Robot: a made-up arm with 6 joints.
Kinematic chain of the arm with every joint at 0, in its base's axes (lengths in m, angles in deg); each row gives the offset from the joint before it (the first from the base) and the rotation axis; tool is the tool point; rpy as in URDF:
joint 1: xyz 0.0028 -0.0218 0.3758 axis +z
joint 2: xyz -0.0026 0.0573 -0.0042 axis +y
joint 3: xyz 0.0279 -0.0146 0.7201 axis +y
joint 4: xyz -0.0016 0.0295 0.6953 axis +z
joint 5: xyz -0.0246 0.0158 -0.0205 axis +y
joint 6: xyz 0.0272 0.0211 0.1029 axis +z
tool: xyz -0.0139 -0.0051 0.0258 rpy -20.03 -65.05 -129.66
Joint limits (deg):
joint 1: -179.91..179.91
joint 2: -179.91..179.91
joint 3: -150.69..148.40
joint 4: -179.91..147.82
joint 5: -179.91..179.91
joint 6: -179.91..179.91
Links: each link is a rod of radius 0.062 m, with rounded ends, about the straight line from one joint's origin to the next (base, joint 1, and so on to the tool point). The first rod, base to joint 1, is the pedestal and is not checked.
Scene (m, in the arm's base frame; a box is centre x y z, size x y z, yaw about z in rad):
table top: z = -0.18
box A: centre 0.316 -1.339 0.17 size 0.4 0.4 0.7 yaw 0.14
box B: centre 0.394 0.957 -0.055 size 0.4 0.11 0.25 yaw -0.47
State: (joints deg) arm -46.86 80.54 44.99 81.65 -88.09 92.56
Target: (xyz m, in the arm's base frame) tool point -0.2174 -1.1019 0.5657
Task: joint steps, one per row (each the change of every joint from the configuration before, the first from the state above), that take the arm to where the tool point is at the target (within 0.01 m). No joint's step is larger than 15 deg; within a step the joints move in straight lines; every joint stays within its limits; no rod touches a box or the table.
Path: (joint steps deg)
1: -3.52 -3.93 -13.35 4.78 0.93 -6.78
2: -3.52 -3.92 -13.35 4.78 0.93 -6.77
3: -12.63 -7.81 -0.87 1.92 -4.19 5.04
4: -12.63 -7.81 -0.87 1.92 -4.18 5.05
5: -12.63 -7.81 -0.88 1.93 -4.19 5.05
6: -12.63 -7.82 -0.87 1.92 -4.18 5.05
7: 1.47 0.17 12.61 -1.64 -0.10 -1.67
8: 1.47 0.17 12.61 -1.65 -0.10 -1.67
9: 1.46 0.17 12.61 -1.64 -0.09 -1.67
10: 1.47 0.17 12.61 -1.65 -0.10 -1.67
11: 1.47 0.16 12.61 -1.64 -0.10 -1.67

